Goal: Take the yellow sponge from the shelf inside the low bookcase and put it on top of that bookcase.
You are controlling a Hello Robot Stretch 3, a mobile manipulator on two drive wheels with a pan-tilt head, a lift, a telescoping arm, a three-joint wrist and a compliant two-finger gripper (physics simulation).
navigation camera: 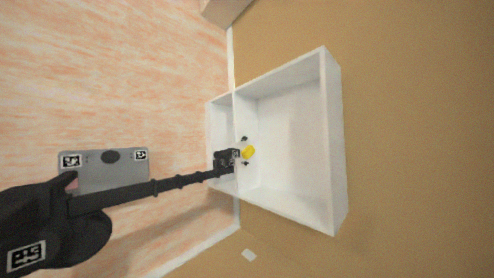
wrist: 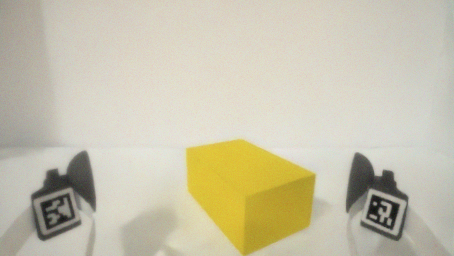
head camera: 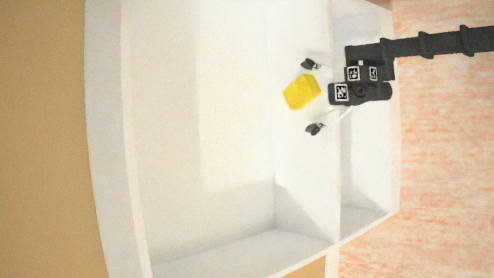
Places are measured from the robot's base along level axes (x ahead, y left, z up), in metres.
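Where they show: gripper, between the fingertips: (navigation camera: 247, 150) (wrist: 222, 174) (head camera: 305, 97); robot's base, origin of its link: (navigation camera: 110, 156).
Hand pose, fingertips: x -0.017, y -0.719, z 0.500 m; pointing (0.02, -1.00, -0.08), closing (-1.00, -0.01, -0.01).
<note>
Things, the pixels of their centre, and the offset from my fingertips. "*": a spot on its surface instead. Level surfaces: height alone.
- yellow sponge, middle of its body: (wrist: 242, 184) (head camera: 301, 91) (navigation camera: 248, 152) 0.017 m back, 0.033 m right, 0.025 m down
- inner shelf, height of its surface: 0.048 m down
- low white bookcase, a spot on its surface: (head camera: 106, 125) * 0.036 m ahead, 0.035 m right, 0.560 m up
- lower compartment, a spot on its surface: (head camera: 367, 165) * 0.260 m ahead, 0.037 m right, 0.400 m down
- orange-streaked floor, height of its surface: 0.500 m down
The yellow sponge (head camera: 299, 93) (navigation camera: 249, 152) (wrist: 250, 180) is a block lying flat on the inner shelf (head camera: 305, 165) (navigation camera: 246, 115) (wrist: 135, 175) of the low white bookcase (head camera: 106, 125) (navigation camera: 339, 150). It sits at an angle to the gripper. My gripper (head camera: 312, 96) (navigation camera: 245, 151) (wrist: 222, 174) is open and reaches over the shelf, with one finger on each side of the sponge. In the wrist view gaps show on both sides, wider on the left. The bookcase top faces left in the head view and right in the navigation view.
A lower compartment (head camera: 367, 165) (navigation camera: 222, 120) lies below the shelf. The bookcase stands against a tan wall (head camera: 42, 140) (navigation camera: 415, 140). The telescoping arm (head camera: 435, 44) (navigation camera: 165, 186) reaches in from the front. The robot's grey base (navigation camera: 107, 172) is on the orange-streaked floor (head camera: 445, 160) (navigation camera: 125, 90).
</note>
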